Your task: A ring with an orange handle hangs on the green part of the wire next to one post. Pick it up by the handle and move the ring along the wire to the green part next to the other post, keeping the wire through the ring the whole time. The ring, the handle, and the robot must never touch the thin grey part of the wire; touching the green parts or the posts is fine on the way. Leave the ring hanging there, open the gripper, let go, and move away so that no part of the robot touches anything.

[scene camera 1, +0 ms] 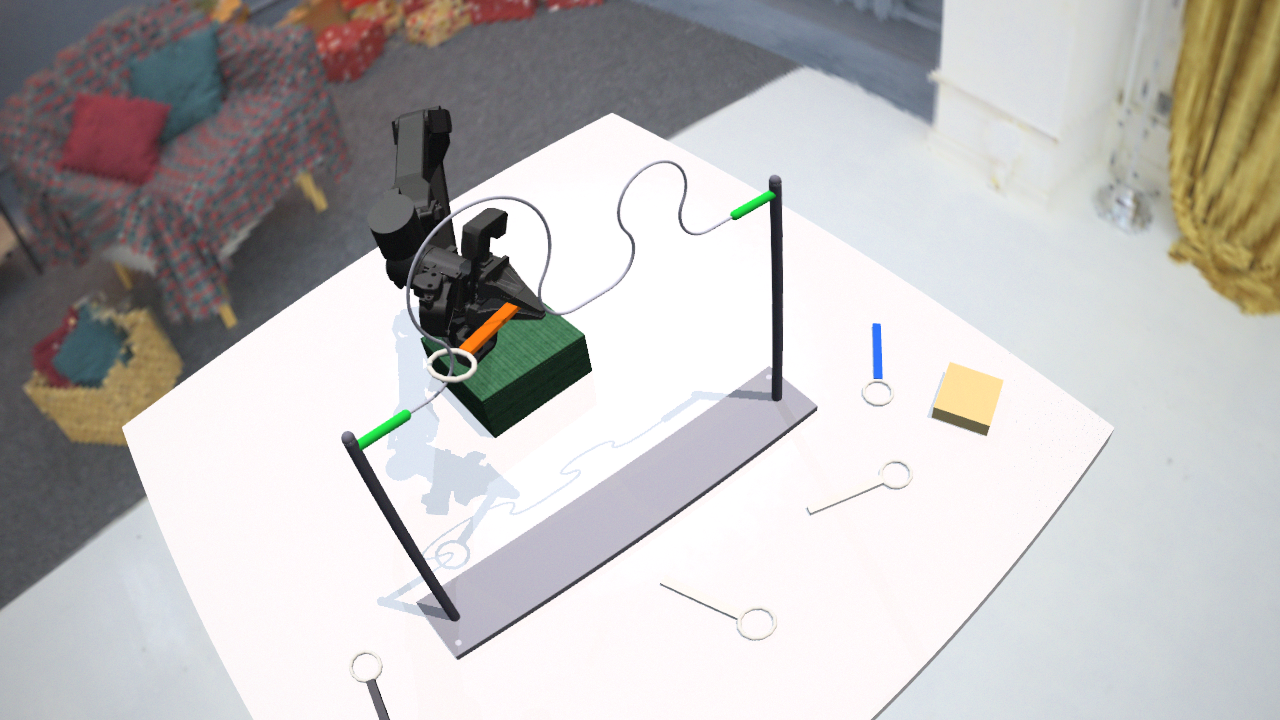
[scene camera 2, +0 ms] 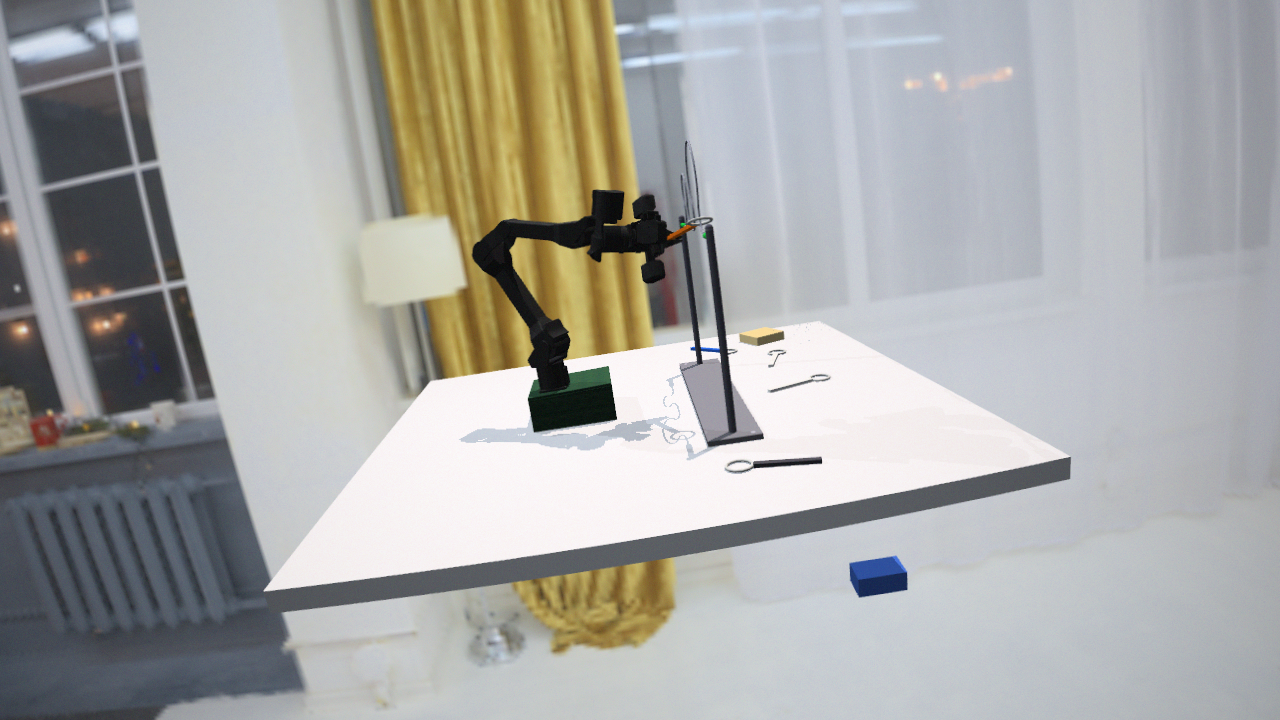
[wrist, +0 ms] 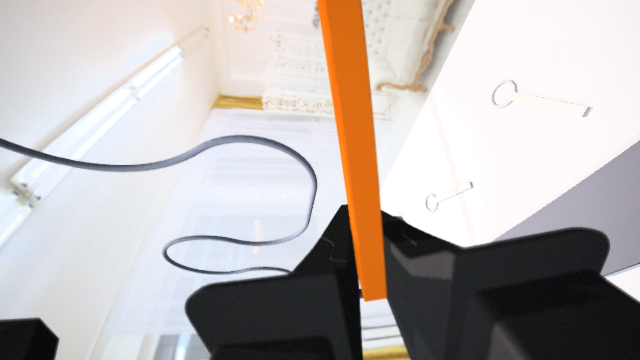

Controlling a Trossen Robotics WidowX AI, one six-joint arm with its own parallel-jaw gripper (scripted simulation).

Labels:
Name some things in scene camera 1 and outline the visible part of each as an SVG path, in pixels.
My gripper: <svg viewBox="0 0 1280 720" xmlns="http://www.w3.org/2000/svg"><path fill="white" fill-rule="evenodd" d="M455 354L458 363L472 369L472 363L468 358ZM498 331L474 353L473 356L477 364L495 347ZM499 208L486 208L465 223L461 233L462 255L457 254L458 247L454 245L449 246L445 250L439 247L432 248L420 263L418 275L415 275L413 280L413 295L419 297L420 326L430 336L448 338L453 316L459 317L464 310L466 311L465 325L456 332L455 348L460 349L460 346L507 302L521 308L509 320L534 321L543 319L546 316L545 311L539 305L537 295L523 282L520 275L509 263L510 257L504 255L501 258L490 252L490 238L499 239L507 233L508 213Z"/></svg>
A tan block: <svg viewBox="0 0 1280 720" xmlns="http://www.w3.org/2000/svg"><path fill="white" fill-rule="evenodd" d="M950 362L933 407L932 418L987 436L1003 386L1003 379L998 379Z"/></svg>

